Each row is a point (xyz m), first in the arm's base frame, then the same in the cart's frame.
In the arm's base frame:
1: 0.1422 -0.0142 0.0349
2: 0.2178 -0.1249 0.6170
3: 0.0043 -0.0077 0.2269
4: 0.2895 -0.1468 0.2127
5: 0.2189 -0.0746 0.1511
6: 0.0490 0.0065 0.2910
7: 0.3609 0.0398 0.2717
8: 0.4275 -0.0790 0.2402
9: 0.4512 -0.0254 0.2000
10: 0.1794 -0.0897 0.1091
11: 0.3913 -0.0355 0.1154
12: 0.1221 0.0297 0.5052
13: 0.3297 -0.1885 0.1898
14: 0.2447 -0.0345 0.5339
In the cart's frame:
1: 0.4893 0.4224 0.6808
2: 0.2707 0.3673 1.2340
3: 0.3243 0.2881 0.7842
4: 0.5418 0.4601 0.9391
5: 0.4970 0.4440 0.8308
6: 0.2945 0.3266 0.8469
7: 0.3983 0.6108 0.9319
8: 0.5284 0.6094 0.9829
9: 0.5206 0.6615 0.9352
10: 0.5169 0.4071 0.7885
11: 0.5532 0.6144 0.8482
12: 0.1841 0.3778 1.0392
13: 0.6005 0.4751 0.9535
14: 0.2612 0.4458 1.1362

